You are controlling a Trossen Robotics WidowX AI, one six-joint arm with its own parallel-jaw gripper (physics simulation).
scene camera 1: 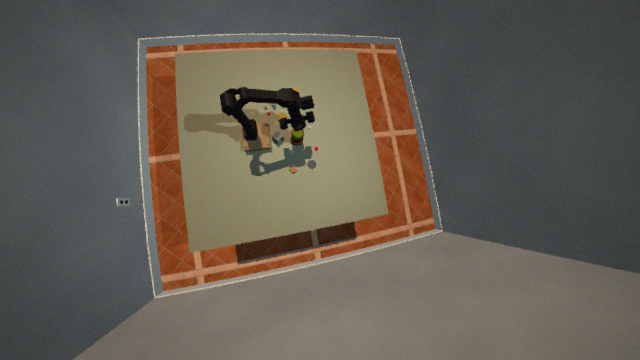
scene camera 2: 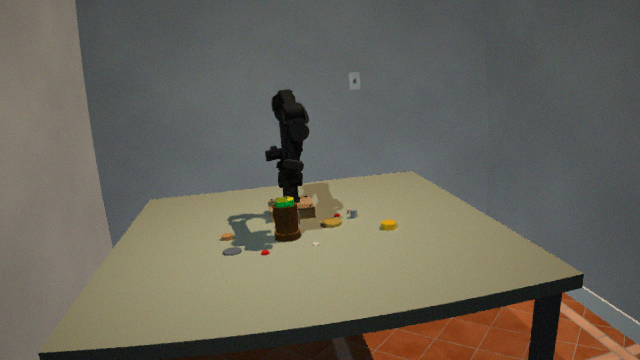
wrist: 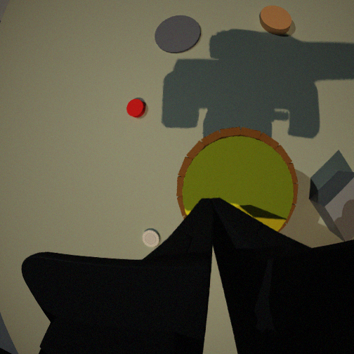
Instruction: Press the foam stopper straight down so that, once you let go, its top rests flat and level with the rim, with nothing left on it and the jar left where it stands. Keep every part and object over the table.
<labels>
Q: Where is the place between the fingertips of my gripper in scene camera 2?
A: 284, 192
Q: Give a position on a brown jar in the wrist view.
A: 248, 169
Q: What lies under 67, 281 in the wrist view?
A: My gripper.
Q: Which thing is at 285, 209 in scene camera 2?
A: A brown jar.
</labels>
